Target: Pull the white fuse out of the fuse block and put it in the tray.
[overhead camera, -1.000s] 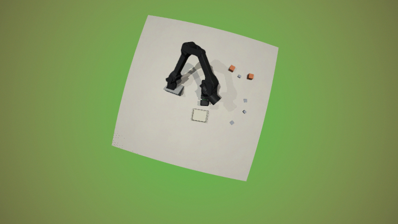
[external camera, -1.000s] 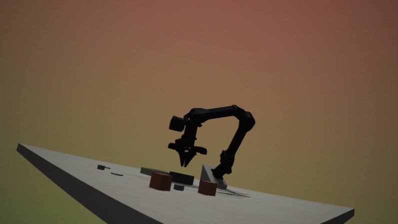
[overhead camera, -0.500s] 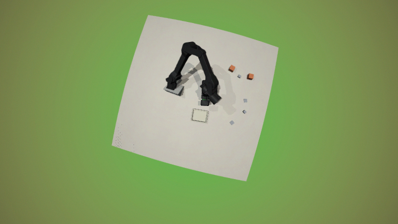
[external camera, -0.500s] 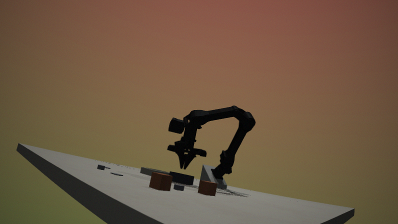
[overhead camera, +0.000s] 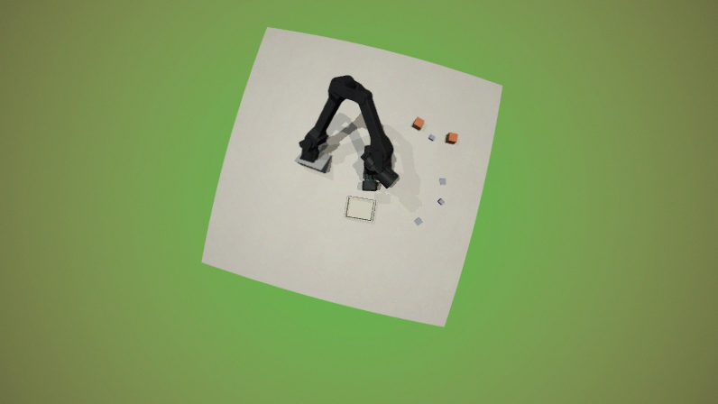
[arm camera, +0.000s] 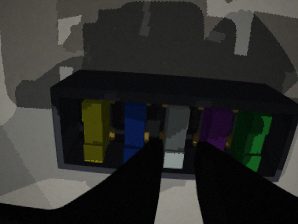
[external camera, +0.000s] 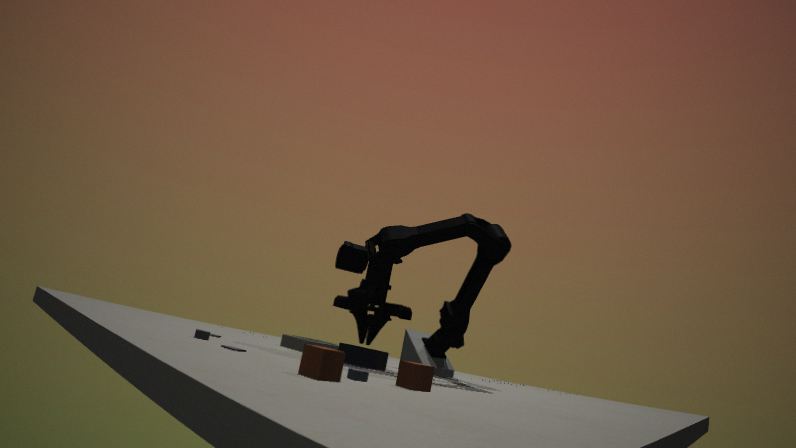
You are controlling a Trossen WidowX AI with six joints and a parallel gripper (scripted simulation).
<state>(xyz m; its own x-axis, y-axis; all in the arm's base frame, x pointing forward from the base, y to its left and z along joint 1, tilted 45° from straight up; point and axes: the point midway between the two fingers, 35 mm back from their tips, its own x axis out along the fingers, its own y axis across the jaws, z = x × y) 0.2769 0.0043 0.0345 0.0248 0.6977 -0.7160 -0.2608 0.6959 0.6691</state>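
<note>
Right now my gripper tip is 2 cm above the white fuse. Round my gripper tip: blue fuse: 2 cm to the left, 2 cm below; then purple fuse: 2 cm to the right, 2 cm below; then green fuse: 1 cm ahead, 4 cm to the right, 2 cm below.
</note>
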